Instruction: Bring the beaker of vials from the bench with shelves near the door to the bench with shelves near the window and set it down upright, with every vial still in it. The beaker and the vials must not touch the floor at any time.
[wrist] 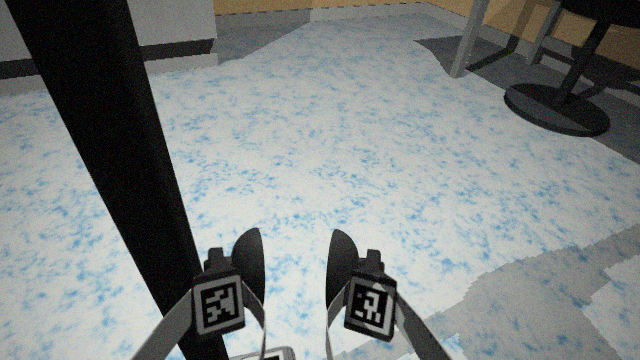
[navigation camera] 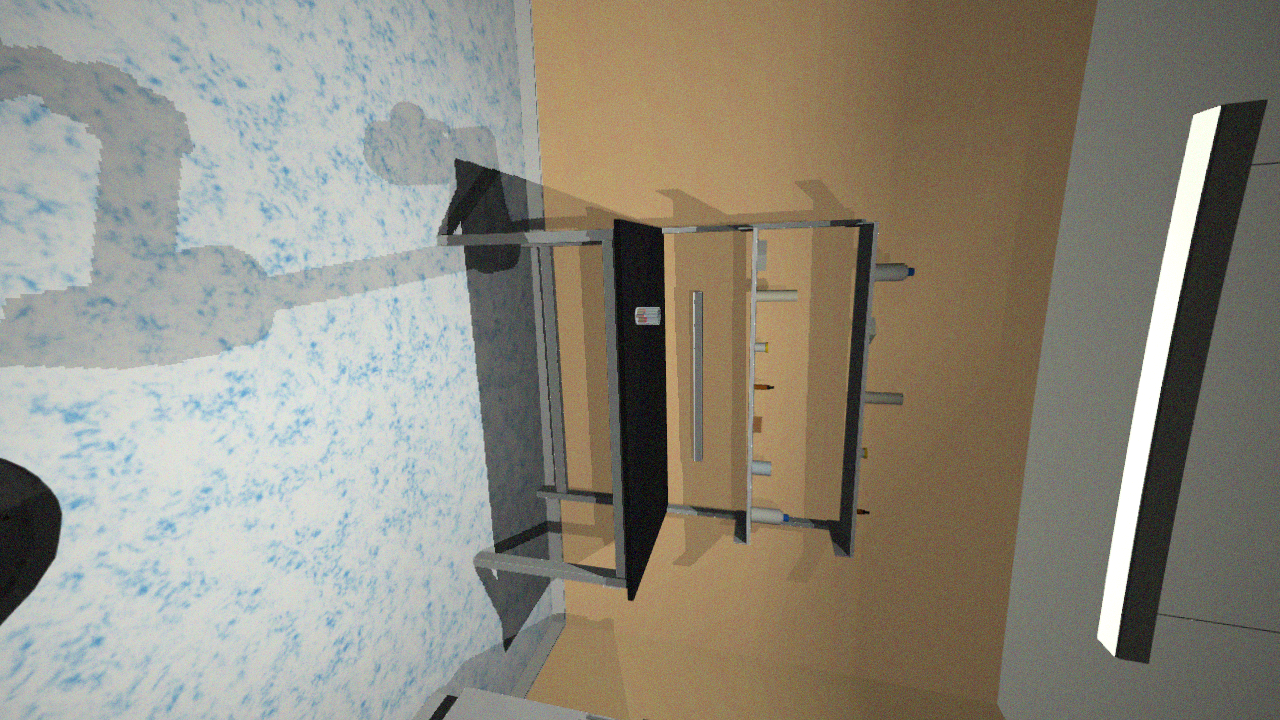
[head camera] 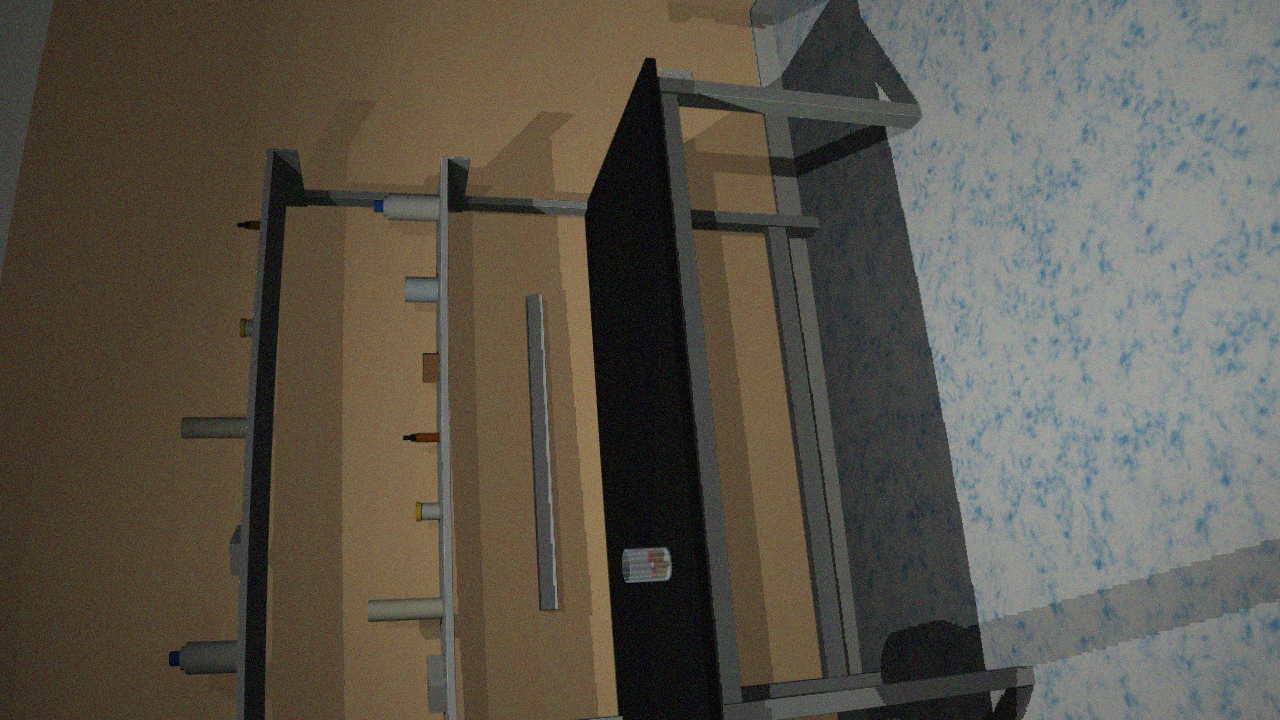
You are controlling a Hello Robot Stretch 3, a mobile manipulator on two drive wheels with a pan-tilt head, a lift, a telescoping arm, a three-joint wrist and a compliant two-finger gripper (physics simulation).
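Note:
A clear beaker (head camera: 646,565) (navigation camera: 647,315) with small reddish vials inside stands upright on the black top of a bench (head camera: 640,358) (navigation camera: 642,429). The head and navigation views are turned sideways; with up taken as up, the beaker stands towards the bench's left end. Two shelves (head camera: 260,376) (navigation camera: 856,385) are above the bench top. Neither the door nor the window shows. My gripper (wrist: 295,256) is open and empty in the wrist view, over the speckled floor and apart from the beaker. The vials are too small to count.
Bottles (head camera: 211,657) (navigation camera: 890,272) and other small items stand on the shelves. A grey strip (head camera: 541,447) (navigation camera: 697,376) is on the wall. The wrist view shows a black post (wrist: 115,125), a round stool base (wrist: 555,111), a bench leg (wrist: 468,40) and a white cabinet (wrist: 175,20).

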